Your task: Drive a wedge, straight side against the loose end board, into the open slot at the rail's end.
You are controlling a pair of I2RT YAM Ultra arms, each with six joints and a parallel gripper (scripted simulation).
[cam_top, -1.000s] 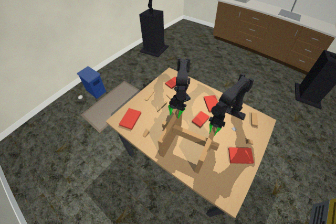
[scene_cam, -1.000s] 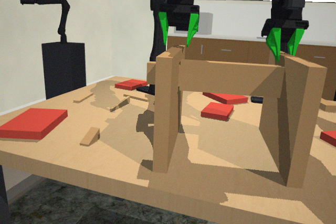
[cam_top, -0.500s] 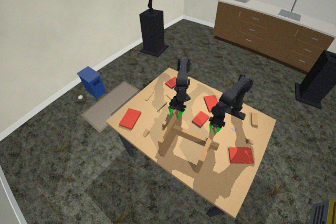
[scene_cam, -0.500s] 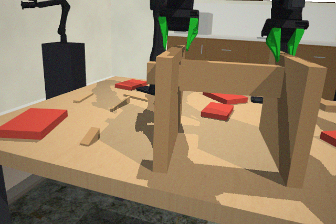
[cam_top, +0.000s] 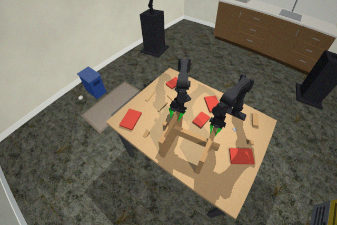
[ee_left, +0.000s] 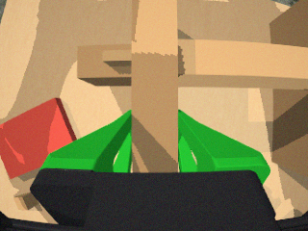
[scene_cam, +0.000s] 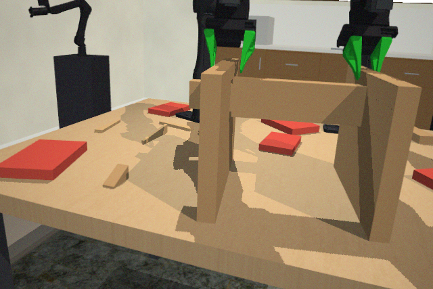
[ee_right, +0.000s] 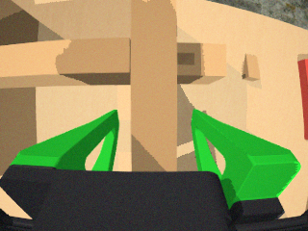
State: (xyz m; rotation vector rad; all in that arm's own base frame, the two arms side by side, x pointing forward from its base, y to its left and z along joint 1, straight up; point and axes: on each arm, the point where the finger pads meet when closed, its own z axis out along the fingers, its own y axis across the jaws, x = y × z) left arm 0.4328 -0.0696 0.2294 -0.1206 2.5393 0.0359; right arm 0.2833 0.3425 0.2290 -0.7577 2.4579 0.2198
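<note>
My right hand is 14 cm to the right of the rail, 5 cm short of it and 5 cm above it.
My left gripper is now 5 cm short of the rail, 13 cm to the left of it and 5 cm above it.
</note>
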